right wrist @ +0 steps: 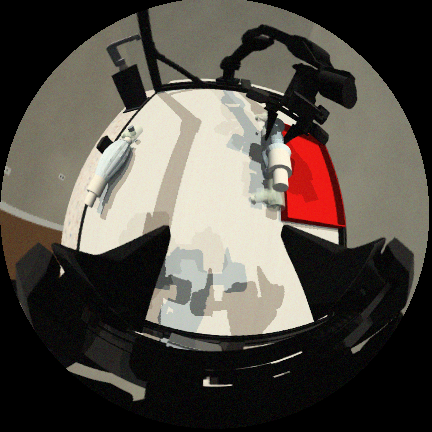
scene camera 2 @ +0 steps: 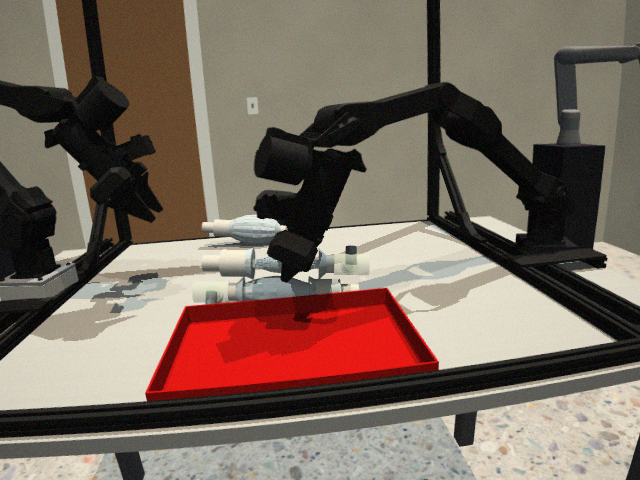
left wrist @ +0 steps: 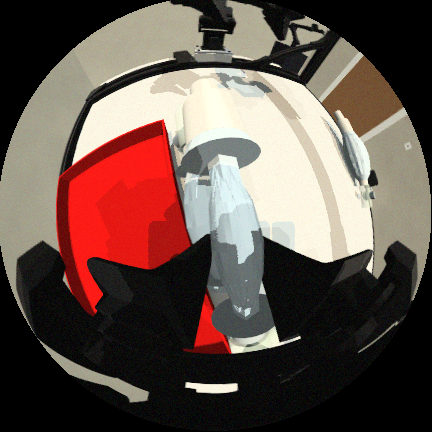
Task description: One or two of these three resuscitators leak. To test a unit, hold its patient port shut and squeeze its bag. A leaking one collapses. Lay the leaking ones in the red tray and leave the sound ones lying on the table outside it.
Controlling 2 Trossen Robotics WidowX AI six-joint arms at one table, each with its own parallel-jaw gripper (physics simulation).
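Places are measured from the left arm's base along level axes (x ahead, y left, z up), in millimetres.
Pixels of known places: left gripper, fingertip midpoint: (scene camera 2: 286,275) (left wrist: 232,239); right gripper, fingertip midpoint: (right wrist: 228,231) (scene camera 2: 157,215); left arm's base, origin of the base link: (right wrist: 227,78) (scene camera 2: 545,239); right arm's base, origin of the base link: (scene camera 2: 36,272) (left wrist: 211,47).
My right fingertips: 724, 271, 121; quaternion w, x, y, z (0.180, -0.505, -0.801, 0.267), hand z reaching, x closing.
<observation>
Ahead of a thing's pixels: the offset from my right fingertips to its top centre, as dx, dy, dz.
My left gripper (scene camera 2: 287,274) (left wrist: 232,239) (right wrist: 271,143) is shut on the bag of one resuscitator {-233, +15, -47} (scene camera 2: 235,262) (left wrist: 235,215) (right wrist: 280,157). That bag looks narrow and creased between its two end discs. The unit is held above a second resuscitator {-217, +28, -91} (scene camera 2: 261,289) (left wrist: 197,205) (right wrist: 270,199), which lies along the near edge of the red tray {-276, +159, -119} (scene camera 2: 361,351) (left wrist: 85,215) (right wrist: 315,200) and is partly hidden by it. A third resuscitator {-60, -295, -94} (scene camera 2: 253,229) (left wrist: 356,155) (right wrist: 114,160) lies at the far side of the table with a full, rounded bag. My right gripper (scene camera 2: 156,214) (right wrist: 228,231) is open and empty, raised at the picture's left.
The tray holds no unit, and the left arm's shadow falls across it. Black frame rails (scene camera 2: 320,400) edge the table, with upright posts (scene camera 2: 433,56) at the back. A dark box-shaped stand (scene camera 2: 568,191) with a grey bent arm stands behind the left arm's base.
</observation>
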